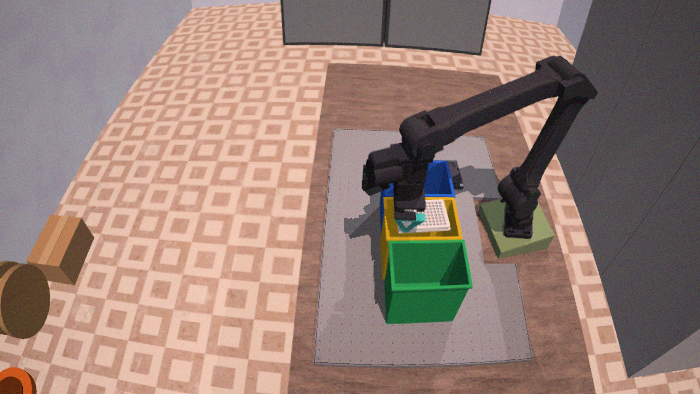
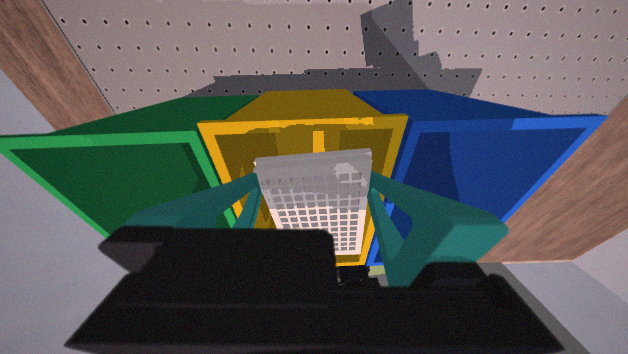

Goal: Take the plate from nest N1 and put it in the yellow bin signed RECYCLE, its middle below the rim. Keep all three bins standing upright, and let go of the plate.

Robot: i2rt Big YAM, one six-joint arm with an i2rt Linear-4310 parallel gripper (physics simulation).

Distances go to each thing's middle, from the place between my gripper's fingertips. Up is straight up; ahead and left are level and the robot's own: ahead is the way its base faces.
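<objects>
Counting from my hand, I find the yellow bin [image 1: 389,227] 1 cm to the right, 4 cm behind and 9 cm below. The white gridded plate [image 1: 436,219] is also 1 cm to the right of my hand and 4 cm behind it; going by their middles, of the things named here this plate is the nearest to my hand. The green bin [image 1: 426,281] is 8 cm behind my hand, 12 cm to the left of it and 9 cm below it, while the blue bin [image 1: 438,183] is 1 cm behind my hand, 14 cm to the right of it and 9 cm below it.
</objects>
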